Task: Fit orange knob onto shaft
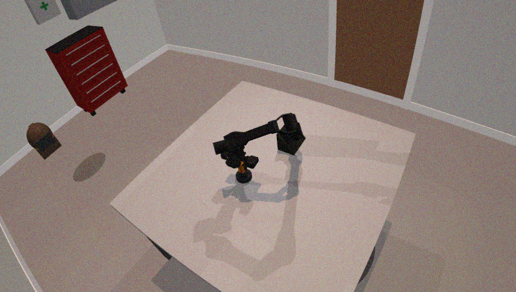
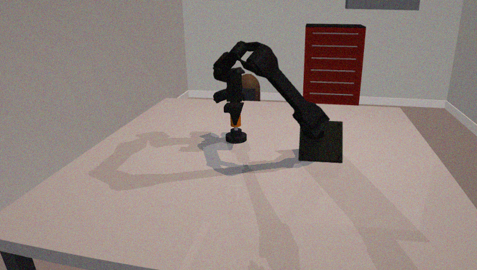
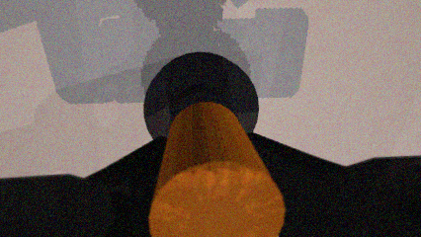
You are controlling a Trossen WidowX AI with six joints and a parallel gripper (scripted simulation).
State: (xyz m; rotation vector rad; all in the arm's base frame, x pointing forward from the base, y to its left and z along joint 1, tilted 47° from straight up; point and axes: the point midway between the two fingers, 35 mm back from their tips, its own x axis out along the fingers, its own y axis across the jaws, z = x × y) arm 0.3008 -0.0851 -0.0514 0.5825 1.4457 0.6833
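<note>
The orange knob is 40 mm above my gripper tip. The rest, counted from my gripper tip: round black pedestal 40 mm below.
</note>
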